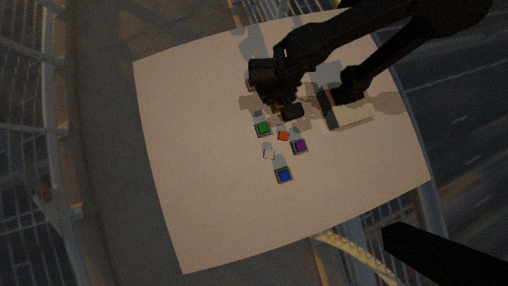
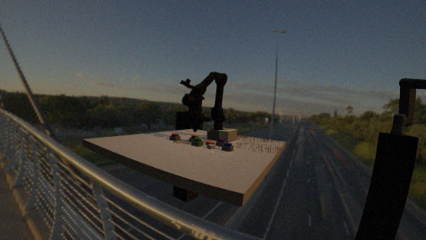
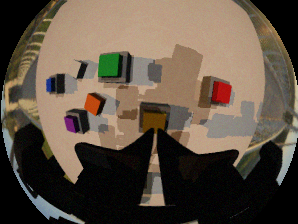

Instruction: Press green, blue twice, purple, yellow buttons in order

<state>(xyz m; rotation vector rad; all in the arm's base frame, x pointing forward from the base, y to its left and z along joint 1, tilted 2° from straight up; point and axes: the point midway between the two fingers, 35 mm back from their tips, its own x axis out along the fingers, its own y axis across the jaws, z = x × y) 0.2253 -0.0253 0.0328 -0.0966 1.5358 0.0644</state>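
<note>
Now: gripper tip 3 cm above the yellow button. From my gripper tip the other things lie so: green button 8 cm to the left, 7 cm ahead, 3 cm below; then red button 10 cm to the right, 7 cm ahead, 3 cm below; then orange block 12 cm to the left, 5 cm below.
</note>
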